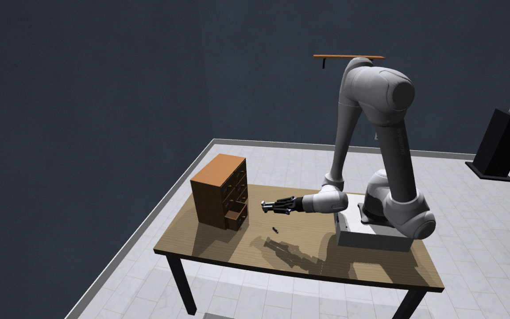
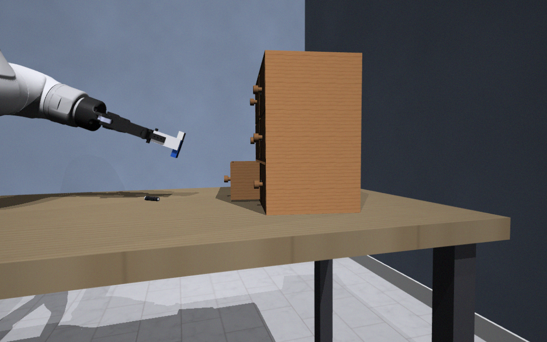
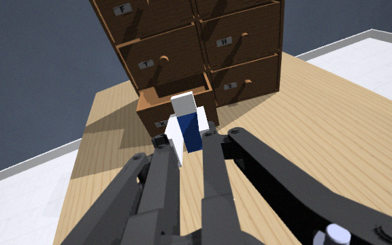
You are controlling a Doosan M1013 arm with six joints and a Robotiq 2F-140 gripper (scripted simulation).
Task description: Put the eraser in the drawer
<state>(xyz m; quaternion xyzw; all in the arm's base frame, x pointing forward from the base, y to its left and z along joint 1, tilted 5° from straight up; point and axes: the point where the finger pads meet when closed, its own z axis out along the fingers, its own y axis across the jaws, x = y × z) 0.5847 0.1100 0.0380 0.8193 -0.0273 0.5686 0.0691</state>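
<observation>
The drawer lies 240 mm ahead of my hand and 120 mm below it. From my hand the other things lie so: eraser 30 mm ahead; then small black cylinder 40 mm behind, 20 mm to the left, 140 mm below.
</observation>
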